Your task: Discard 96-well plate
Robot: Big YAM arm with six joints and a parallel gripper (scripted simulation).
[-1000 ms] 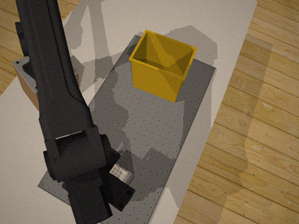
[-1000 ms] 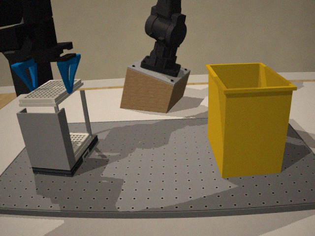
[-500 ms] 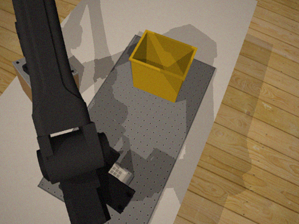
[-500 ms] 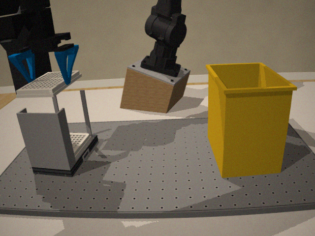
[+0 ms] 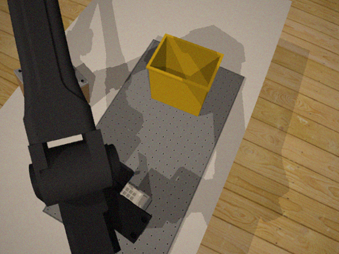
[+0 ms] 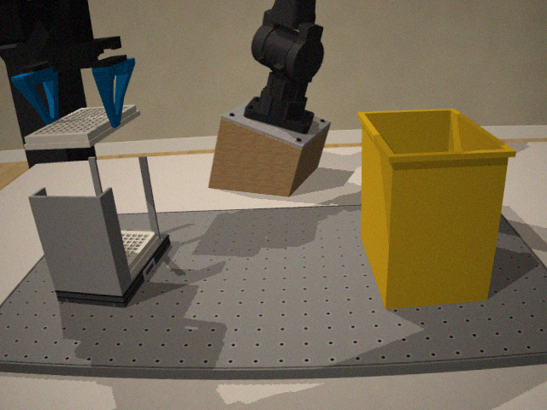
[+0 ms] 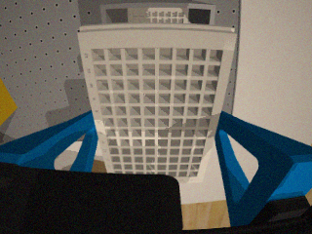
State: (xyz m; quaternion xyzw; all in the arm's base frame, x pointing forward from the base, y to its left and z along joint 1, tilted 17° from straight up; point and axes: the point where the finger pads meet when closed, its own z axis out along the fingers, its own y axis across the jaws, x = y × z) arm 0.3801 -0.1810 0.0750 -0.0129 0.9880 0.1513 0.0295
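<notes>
The yellow bin W1 is 60 mm behind my hand, 390 mm to the left of it and 120 mm below it.
</notes>
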